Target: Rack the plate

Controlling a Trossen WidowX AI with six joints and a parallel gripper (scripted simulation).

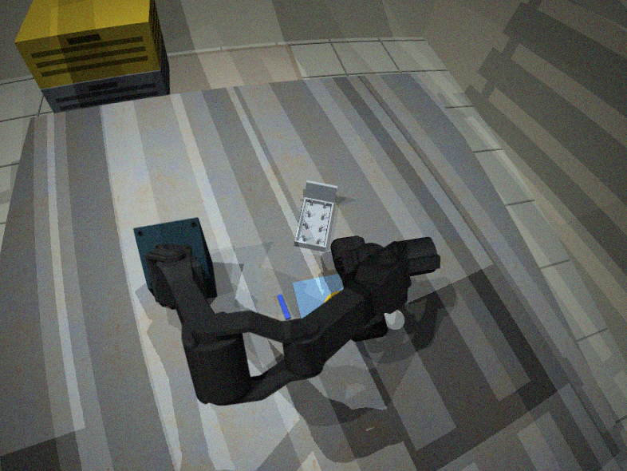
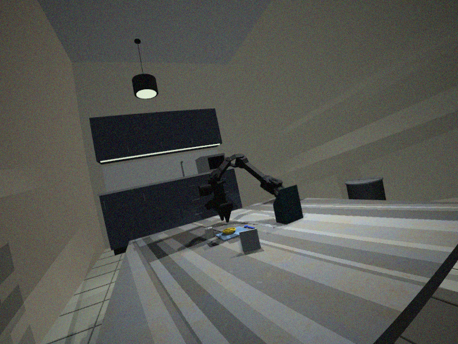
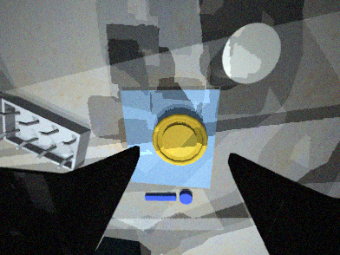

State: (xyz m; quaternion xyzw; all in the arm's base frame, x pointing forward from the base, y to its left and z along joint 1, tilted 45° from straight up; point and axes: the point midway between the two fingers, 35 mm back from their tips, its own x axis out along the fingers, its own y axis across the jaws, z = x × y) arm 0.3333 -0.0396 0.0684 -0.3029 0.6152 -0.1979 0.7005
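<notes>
Right now the yellow plate is 50 mm below my gripper tip and 10 mm behind it. The rest, counted from my gripper tip: white cup 90 mm ahead, 40 mm to the right, 40 mm below; then light blue mat 70 mm below, 20 mm to the left, 20 mm behind; then blue spoon 120 mm behind, 70 mm below.
</notes>
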